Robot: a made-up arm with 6 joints. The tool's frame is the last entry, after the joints. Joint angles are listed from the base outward. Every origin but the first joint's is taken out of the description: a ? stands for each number. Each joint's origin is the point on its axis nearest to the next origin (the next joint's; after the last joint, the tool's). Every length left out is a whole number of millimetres.
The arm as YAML. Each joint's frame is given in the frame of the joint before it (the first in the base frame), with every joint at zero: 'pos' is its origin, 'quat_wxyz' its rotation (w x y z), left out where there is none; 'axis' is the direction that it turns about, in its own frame. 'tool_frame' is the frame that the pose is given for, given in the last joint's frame.
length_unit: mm
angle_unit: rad
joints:
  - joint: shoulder
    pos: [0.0, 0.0, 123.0]
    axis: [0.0, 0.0, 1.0]
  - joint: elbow
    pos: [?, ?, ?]
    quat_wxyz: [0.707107, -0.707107, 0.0, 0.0]
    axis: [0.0, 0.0, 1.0]
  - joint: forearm
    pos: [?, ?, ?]
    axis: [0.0, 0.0, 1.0]
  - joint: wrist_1
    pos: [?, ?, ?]
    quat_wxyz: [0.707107, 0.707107, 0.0, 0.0]
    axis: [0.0, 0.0, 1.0]
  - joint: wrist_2
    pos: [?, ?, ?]
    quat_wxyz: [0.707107, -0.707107, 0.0, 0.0]
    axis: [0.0, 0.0, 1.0]
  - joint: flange
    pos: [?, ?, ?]
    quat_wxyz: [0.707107, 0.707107, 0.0, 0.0]
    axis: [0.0, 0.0, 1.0]
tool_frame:
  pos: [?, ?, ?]
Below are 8 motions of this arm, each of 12 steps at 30 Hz.
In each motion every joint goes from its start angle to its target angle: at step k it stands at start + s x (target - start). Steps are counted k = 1, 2, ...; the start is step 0. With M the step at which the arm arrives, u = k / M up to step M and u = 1 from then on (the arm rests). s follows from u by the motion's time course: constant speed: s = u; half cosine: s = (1 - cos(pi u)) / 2; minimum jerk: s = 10 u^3 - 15 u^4 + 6 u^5.
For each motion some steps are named. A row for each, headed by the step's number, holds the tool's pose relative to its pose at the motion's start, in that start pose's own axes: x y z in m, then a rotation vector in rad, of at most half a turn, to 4 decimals.
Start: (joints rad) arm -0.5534 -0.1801 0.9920 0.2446 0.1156 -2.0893
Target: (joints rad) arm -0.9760 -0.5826 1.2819 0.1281 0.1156 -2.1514
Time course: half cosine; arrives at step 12
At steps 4, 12:
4: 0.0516 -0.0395 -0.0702 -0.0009 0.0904 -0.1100
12: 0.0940 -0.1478 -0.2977 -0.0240 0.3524 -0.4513

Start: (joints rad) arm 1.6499 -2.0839 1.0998 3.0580 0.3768 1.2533
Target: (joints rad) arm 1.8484 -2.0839 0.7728 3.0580 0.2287 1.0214
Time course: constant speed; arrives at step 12
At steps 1, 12:
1: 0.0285 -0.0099 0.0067 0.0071 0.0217 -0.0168
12: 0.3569 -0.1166 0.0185 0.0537 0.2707 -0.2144

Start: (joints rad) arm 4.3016 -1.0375 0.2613 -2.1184 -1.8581 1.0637
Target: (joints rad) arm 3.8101 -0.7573 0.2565 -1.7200 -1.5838 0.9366
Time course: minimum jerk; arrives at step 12
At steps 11, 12:
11: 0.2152 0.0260 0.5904 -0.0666 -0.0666 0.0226
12: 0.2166 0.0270 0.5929 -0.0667 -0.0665 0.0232

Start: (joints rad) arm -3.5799 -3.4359 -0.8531 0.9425 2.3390 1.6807
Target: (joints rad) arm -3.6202 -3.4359 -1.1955 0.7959 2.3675 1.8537
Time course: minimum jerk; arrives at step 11
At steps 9, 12:
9: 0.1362 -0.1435 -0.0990 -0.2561 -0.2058 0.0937
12: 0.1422 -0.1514 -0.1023 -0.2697 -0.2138 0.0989

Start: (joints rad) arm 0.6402 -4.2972 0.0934 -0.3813 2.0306 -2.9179
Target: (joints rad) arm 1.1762 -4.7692 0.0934 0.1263 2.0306 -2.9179
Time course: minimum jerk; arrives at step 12
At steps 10, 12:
10: -0.7176 -0.3368 -0.5396 0.2094 0.4763 -0.5368
12: -0.7521 -0.3472 -0.5491 0.2157 0.4896 -0.5638

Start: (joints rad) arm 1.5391 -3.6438 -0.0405 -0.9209 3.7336 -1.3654
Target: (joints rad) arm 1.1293 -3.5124 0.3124 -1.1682 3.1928 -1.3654
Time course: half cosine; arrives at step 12
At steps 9, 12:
9: -0.2714 -0.2870 -0.1299 0.2086 0.2764 -0.0146
12: -0.3274 -0.3225 -0.1299 0.2637 0.3316 -0.0346

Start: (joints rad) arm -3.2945 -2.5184 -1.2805 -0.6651 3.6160 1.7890
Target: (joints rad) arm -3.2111 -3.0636 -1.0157 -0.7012 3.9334 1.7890
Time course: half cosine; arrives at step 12
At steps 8, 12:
8: -0.2194 -0.2932 -0.1042 0.0721 0.1087 0.0050
12: -0.2987 -0.3993 -0.1084 0.0948 0.1435 -0.0012

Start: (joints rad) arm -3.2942 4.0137 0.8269 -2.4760 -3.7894 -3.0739
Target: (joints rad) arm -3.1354 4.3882 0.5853 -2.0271 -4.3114 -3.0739
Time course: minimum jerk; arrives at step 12
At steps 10, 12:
10: 0.0027 -0.3843 -0.1866 0.2714 0.4403 -0.4441
12: 0.0001 -0.3996 -0.1923 0.2860 0.4538 -0.4584

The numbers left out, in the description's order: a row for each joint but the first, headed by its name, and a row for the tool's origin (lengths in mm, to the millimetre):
elbow: 0.0 26.0 0.0
forearm: 0.0 -729.0 0.0
wrist_1: 0.0 -739.0 0.0
wrist_2: 0.0 0.0 0.0
flange: 0.0 -82.0 0.0
tool: 0.0 0.0 0.0

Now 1 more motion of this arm.
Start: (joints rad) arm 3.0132 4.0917 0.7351 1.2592 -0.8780 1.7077
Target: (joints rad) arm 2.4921 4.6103 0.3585 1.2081 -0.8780 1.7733
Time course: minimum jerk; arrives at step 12
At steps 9, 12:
9: -0.2484 -0.4731 -0.5835 0.4889 0.0390 0.0014
12: -0.2811 -0.5018 -0.6680 0.5454 0.0456 0.0004

